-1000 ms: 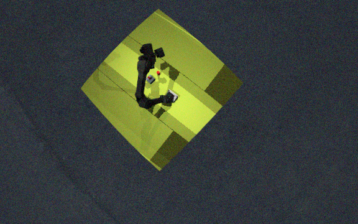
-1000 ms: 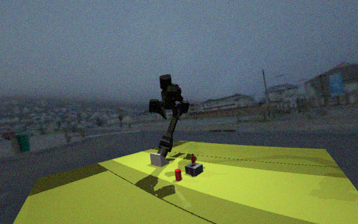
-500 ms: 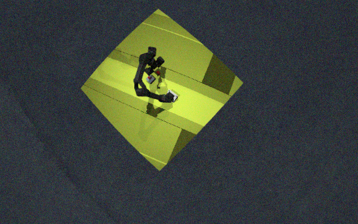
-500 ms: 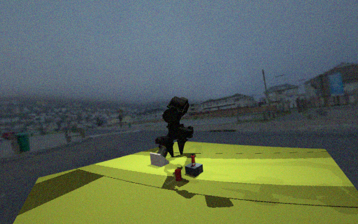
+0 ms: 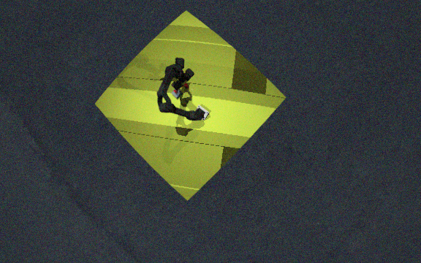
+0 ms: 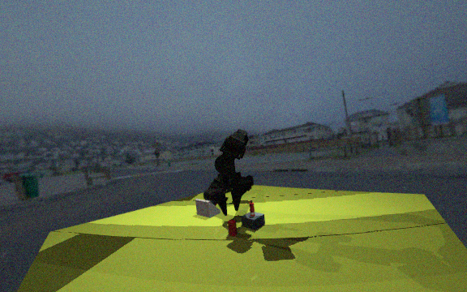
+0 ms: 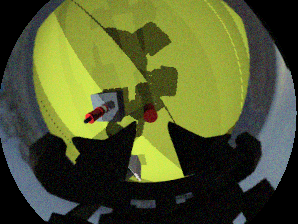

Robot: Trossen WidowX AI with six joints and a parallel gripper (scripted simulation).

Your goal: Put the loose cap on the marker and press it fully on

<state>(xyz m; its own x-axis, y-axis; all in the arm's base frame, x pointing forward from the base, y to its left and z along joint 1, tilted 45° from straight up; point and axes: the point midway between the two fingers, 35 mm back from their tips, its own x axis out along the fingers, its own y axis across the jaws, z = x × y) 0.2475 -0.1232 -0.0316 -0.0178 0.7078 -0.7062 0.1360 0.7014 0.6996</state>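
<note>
The red cap lies 60 mm below my gripper tip. From my gripper tip the other things lie so: dark grey holder block (100 mm to the left, 60 mm below, 20 mm ahead).
</note>
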